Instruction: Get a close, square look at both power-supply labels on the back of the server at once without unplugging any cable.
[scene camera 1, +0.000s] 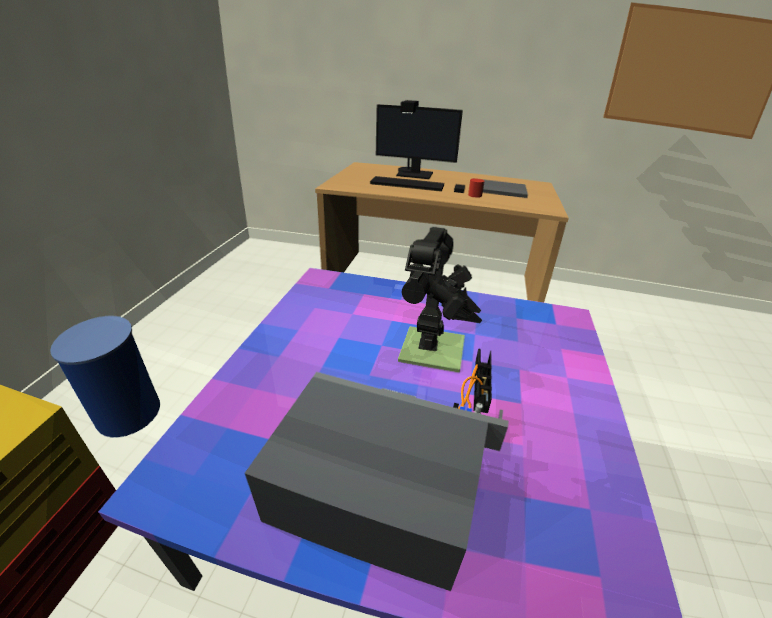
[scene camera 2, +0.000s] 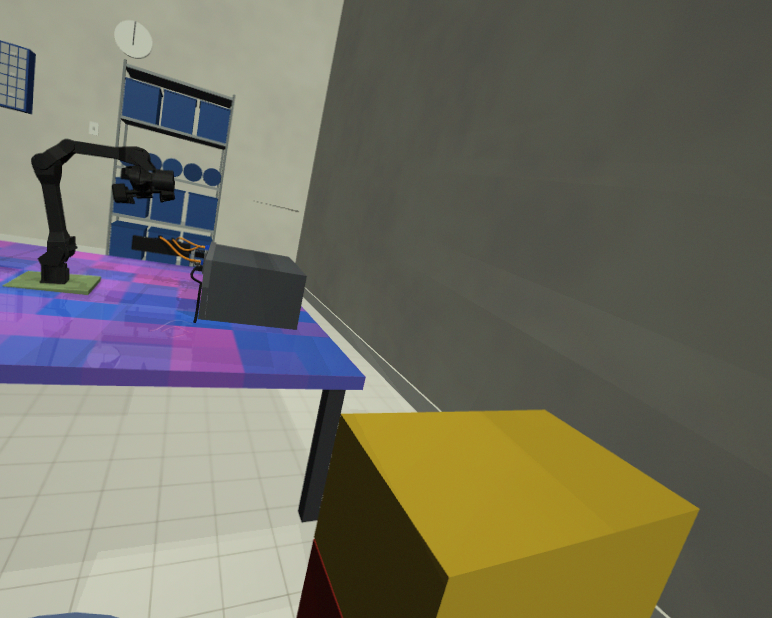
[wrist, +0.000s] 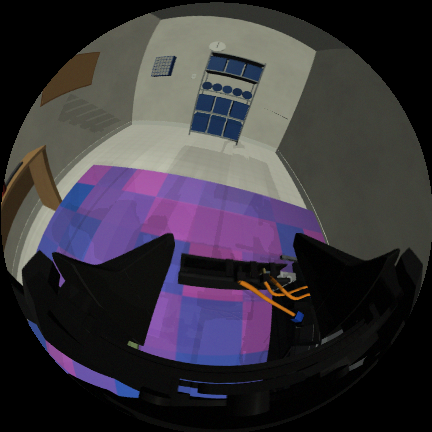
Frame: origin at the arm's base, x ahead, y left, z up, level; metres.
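Where they show: gripper, fingertip midpoint: (scene camera 1: 480, 316) (scene camera 2: 147, 201) (wrist: 235, 240); arm's base, origin of the base link: (scene camera 1: 428, 344) (scene camera 2: 54, 281).
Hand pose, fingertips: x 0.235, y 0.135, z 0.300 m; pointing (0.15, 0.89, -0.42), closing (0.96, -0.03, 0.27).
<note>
Each offset is from my fingertips to the centre of the thing. "*": to the spot under its first point. Level surfaces: height alone.
The dark grey server (scene camera 1: 367, 444) (scene camera 2: 251, 289) lies on the table, its back facing the arm. A black cable tray {dx +0.072, dy +0.031, dz -0.152 m} (scene camera 1: 484, 386) (scene camera 2: 146, 244) (wrist: 207, 270) sticks out from the back, with orange cables {* dx +0.131, dy -0.011, dz -0.175 m} (wrist: 267, 298) running to the server. A blue connector {* dx +0.210, dy -0.068, dz -0.177 m} (wrist: 298, 317) shows beside the right finger. A black cable {* dx +0.174, dy -0.372, dz -0.233 m} (scene camera 2: 195, 293) hangs at the back. My gripper (scene camera 1: 475, 313) (wrist: 235, 240) is open and empty, held above the table on the arm's side of the server. In the wrist view the right finger and gripper body hide much of the server's back. Neither power-supply label can be made out.
The arm stands on a green base plate (scene camera 1: 447, 359) (scene camera 2: 83, 284) on the patchwork table {dz -0.311 m} (scene camera 1: 553, 534). The tray and cables project between arm and server. A bracket {* dx +0.259, dy +0.062, dz -0.145 m} (scene camera 1: 497, 433) juts from the server's rear corner. A wooden desk (scene camera 1: 444, 206) stands behind the arm.
</note>
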